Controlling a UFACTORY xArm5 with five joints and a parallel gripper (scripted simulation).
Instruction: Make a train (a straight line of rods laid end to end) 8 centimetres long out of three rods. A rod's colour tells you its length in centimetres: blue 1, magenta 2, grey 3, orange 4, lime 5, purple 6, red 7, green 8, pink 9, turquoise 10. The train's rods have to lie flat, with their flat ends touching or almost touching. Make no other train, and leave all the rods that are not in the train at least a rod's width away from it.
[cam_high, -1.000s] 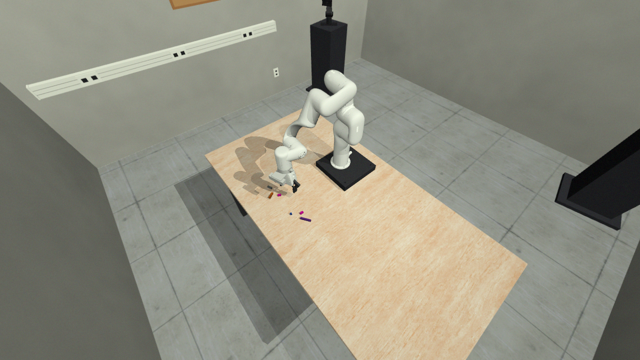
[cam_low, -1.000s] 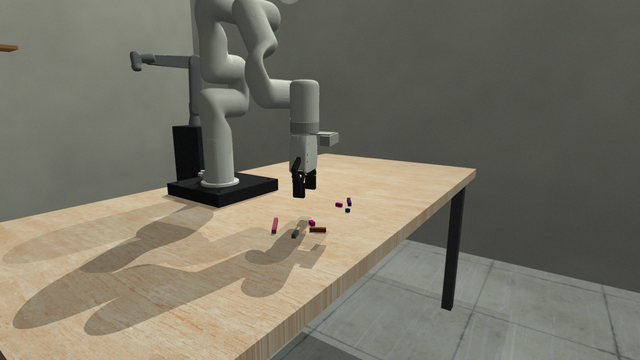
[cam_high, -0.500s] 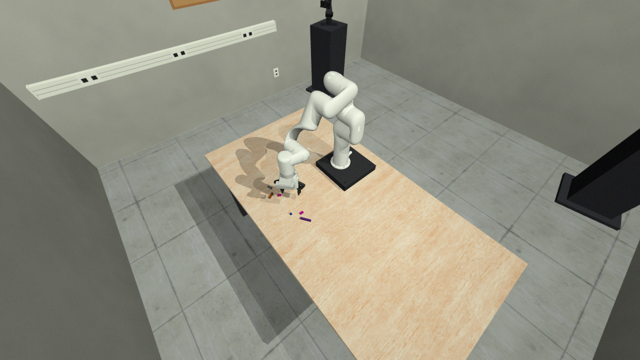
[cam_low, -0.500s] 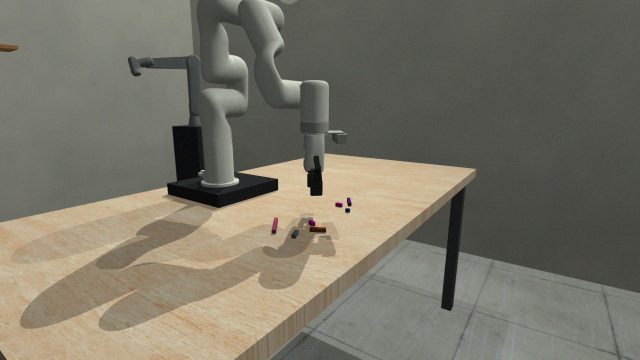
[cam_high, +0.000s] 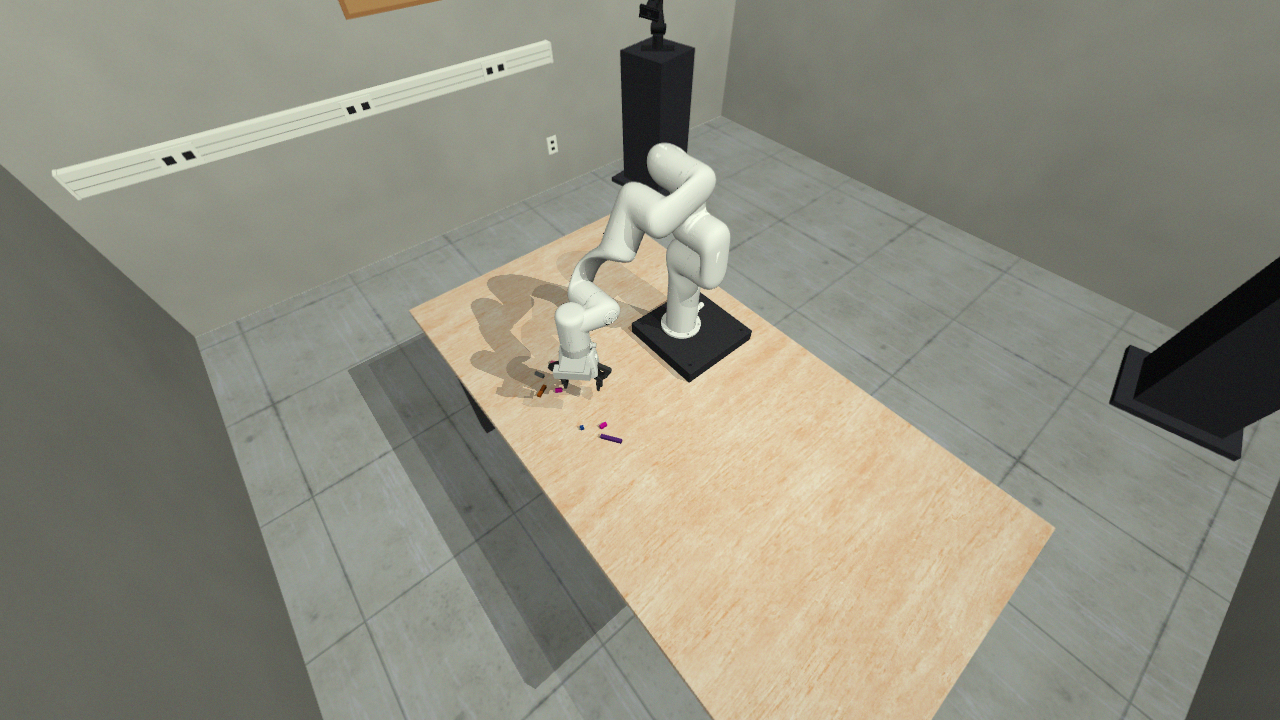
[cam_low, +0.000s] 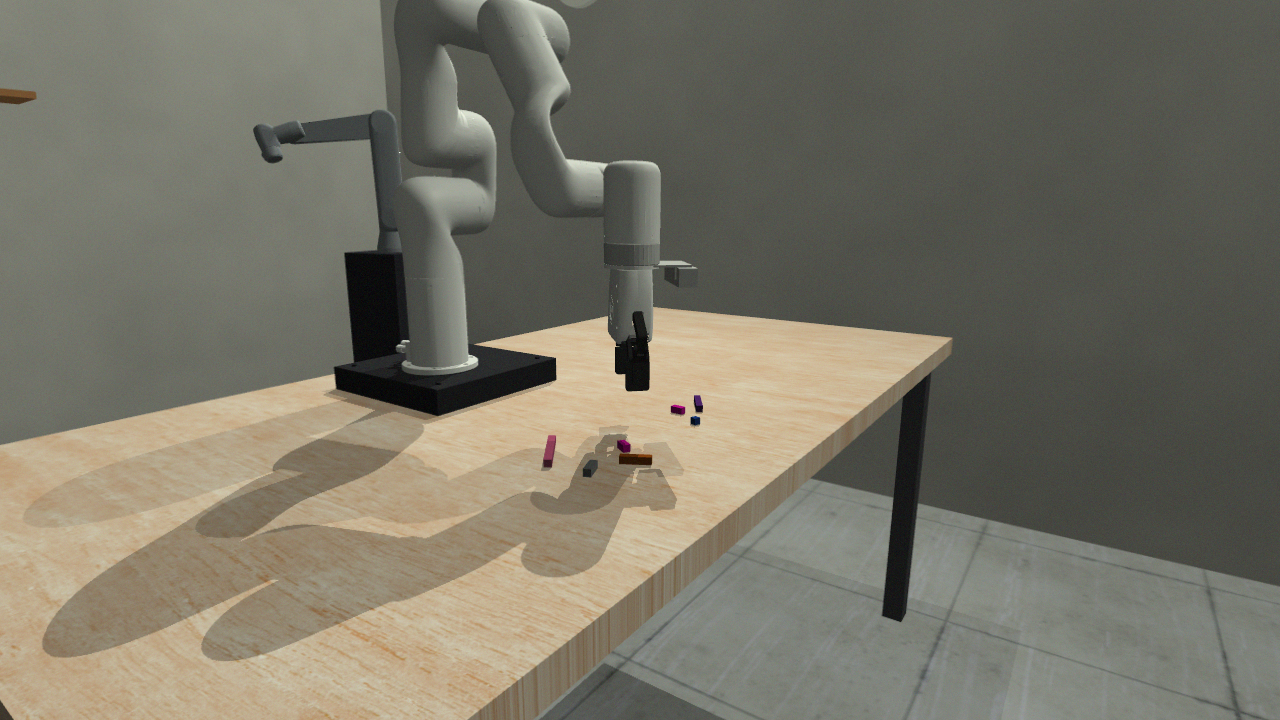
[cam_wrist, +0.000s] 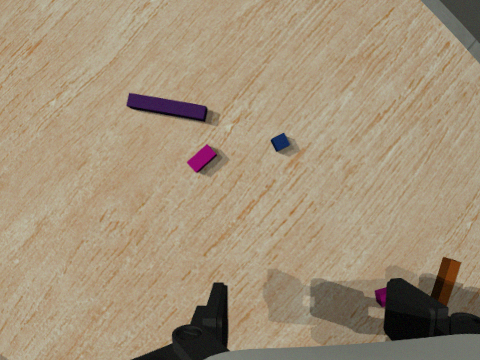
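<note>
Now: hand 150 mm to the right of the purple rod, 70 mm above it and 50 mm short of it. From my hand the other things lie so: orange rod (120 mm to the right, 70 mm below, 60 mm ahead); pink rod (140 mm to the right, 70 mm below, 50 mm behind); blue rod (70 mm below, 70 mm ahead, 60 mm to the left).
</note>
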